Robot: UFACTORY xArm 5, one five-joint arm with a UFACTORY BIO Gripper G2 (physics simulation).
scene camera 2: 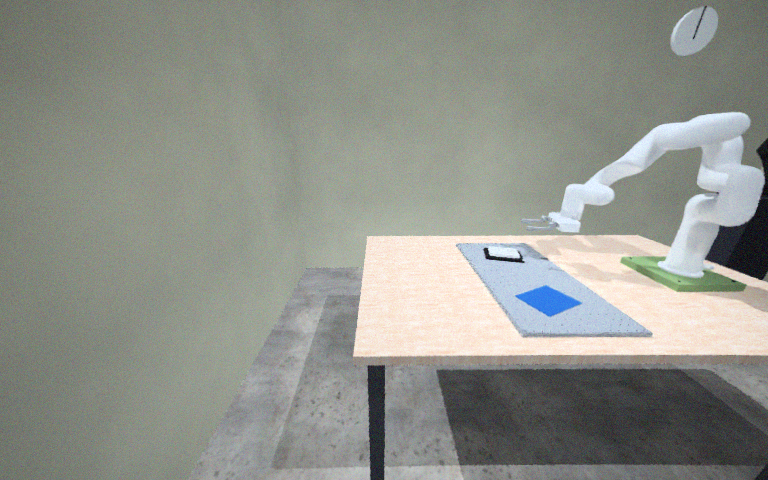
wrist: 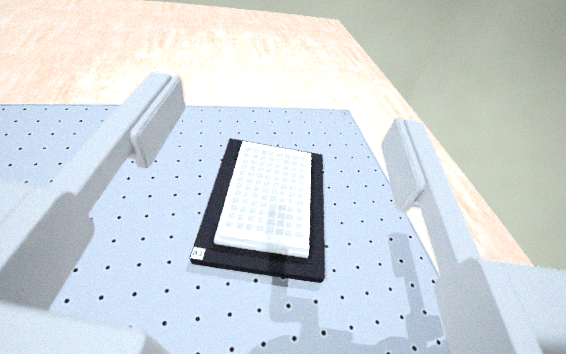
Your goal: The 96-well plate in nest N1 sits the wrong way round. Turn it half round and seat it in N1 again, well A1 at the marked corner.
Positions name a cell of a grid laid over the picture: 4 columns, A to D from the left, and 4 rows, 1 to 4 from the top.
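My gripper (wrist: C2) is visible, together with a black nest (wrist: B3) and a white 96-well plate (wrist: B3).
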